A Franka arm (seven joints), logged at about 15 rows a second.
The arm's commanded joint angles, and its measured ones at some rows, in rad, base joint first. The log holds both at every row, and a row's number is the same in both.
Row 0, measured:
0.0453 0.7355 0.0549 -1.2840 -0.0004 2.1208 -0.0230
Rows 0 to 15, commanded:
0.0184 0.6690 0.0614 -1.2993 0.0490 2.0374 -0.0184
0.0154 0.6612 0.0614 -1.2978 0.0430 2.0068 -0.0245
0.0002 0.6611 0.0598 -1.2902 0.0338 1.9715 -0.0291
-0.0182 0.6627 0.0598 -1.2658 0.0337 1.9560 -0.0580
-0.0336 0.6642 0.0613 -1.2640 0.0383 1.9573 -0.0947
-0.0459 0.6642 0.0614 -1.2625 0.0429 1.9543 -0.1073
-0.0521 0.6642 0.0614 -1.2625 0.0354 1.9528 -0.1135
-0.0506 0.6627 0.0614 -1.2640 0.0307 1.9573 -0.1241
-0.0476 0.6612 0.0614 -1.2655 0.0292 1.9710 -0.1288
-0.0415 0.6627 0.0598 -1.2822 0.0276 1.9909 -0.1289
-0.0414 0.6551 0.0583 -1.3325 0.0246 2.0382 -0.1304
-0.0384 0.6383 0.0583 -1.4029 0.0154 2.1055 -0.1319
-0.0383 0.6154 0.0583 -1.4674 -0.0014 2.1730 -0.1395
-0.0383 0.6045 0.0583 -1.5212 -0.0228 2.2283 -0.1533
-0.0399 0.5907 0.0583 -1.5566 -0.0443 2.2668 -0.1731
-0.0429 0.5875 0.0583 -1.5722 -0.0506 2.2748 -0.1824
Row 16, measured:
-0.0321 0.6532 0.0553 -1.4598 -0.0249 2.2237 -0.1414
